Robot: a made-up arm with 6 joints. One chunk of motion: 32 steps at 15 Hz.
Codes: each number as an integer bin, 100 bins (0 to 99) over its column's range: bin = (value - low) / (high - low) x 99, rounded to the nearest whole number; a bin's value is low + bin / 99 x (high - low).
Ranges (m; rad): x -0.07..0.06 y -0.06..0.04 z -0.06..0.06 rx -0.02..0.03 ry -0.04..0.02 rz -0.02..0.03
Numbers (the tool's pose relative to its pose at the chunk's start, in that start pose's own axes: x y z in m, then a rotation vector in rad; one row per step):
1: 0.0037 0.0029 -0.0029 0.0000 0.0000 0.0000
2: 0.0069 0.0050 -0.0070 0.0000 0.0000 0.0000
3: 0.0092 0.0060 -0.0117 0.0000 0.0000 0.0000
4: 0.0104 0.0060 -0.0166 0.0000 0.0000 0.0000
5: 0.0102 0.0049 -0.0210 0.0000 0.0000 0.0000
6: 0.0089 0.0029 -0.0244 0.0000 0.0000 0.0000
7: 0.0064 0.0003 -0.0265 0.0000 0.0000 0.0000
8: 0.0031 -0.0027 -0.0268 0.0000 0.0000 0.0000
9: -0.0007 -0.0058 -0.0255 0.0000 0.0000 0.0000
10: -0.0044 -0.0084 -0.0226 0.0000 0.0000 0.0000
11: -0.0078 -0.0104 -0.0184 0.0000 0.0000 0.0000
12: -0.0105 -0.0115 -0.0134 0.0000 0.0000 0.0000
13: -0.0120 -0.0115 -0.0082 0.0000 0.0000 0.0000
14: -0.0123 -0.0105 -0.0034 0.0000 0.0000 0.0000
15: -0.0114 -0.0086 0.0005 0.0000 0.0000 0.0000
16: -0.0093 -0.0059 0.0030 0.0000 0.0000 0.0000
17: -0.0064 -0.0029 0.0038 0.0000 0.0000 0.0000
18: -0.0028 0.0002 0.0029 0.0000 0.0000 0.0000
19: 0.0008 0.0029 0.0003 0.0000 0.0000 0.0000
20: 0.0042 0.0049 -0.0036 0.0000 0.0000 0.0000
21: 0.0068 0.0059 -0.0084 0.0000 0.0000 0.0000
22: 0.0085 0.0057 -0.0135 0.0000 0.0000 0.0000
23: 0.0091 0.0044 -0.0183 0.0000 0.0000 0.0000
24: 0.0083 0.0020 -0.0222 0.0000 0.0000 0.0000
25: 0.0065 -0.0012 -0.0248 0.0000 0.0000 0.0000
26: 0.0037 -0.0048 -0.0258 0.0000 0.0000 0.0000
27: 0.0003 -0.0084 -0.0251 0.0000 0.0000 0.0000
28: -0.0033 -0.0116 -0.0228 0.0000 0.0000 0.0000
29: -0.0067 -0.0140 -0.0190 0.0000 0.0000 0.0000
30: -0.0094 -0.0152 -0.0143 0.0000 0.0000 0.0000
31: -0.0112 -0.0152 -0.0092 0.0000 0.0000 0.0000
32: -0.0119 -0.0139 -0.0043 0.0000 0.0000 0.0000
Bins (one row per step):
1: 56 62 47 40 66 40
2: 59 64 44 40 66 40
3: 60 65 40 40 66 40
4: 61 65 36 40 66 40
5: 61 64 32 40 66 40
6: 60 62 29 40 66 40
7: 58 60 28 40 66 40
8: 56 57 27 40 66 40
9: 53 54 28 40 66 40
10: 50 51 31 40 66 40
11: 47 49 34 40 66 40
12: 45 48 38 40 66 40
13: 44 48 43 40 66 40
14: 44 49 47 40 66 40
15: 45 51 50 40 66 40
16: 46 54 52 40 66 40
17: 48 57 53 40 66 40
18: 51 60 52 40 66 40
19: 54 62 50 40 66 40
20: 57 64 47 40 66 40
21: 58 65 43 40 66 40
22: 60 65 38 40 66 40
23: 60 64 34 40 66 40
24: 60 61 31 40 66 40
25: 58 58 29 40 66 40
26: 56 55 28 40 66 40
27: 54 51 29 40 66 40
28: 51 48 31 40 66 40
29: 48 46 34 40 66 40
30: 46 44 38 40 66 40
31: 45 44 42 40 66 40
32: 44 46 46 40 66 40

